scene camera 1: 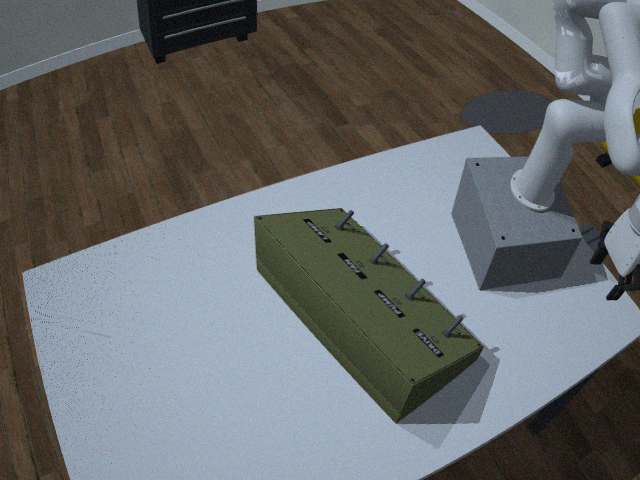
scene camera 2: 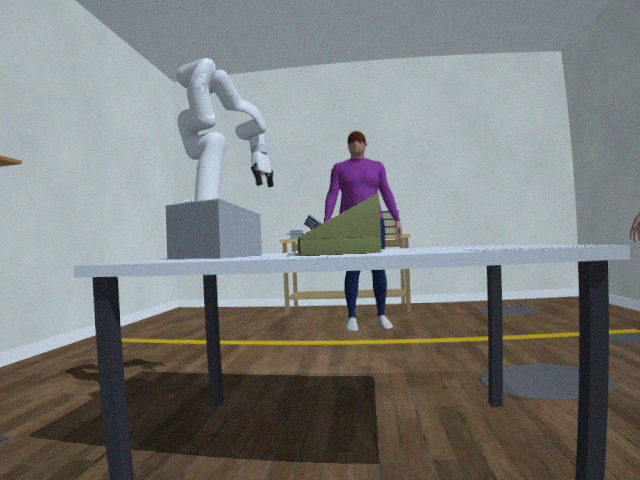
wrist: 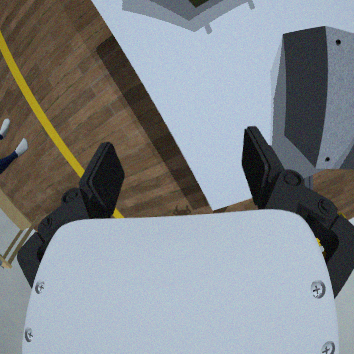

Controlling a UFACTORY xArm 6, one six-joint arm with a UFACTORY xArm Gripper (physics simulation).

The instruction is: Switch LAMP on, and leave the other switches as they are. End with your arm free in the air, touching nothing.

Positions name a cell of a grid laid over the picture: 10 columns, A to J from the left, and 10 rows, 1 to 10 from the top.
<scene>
I see my gripper (scene camera 1: J6) and an olive sloped switch box (scene camera 1: G8).
My gripper shows as well in the wrist view (wrist: F5). The olive sloped switch box is seen too in scene camera 2 (scene camera 2: F5).
</scene>
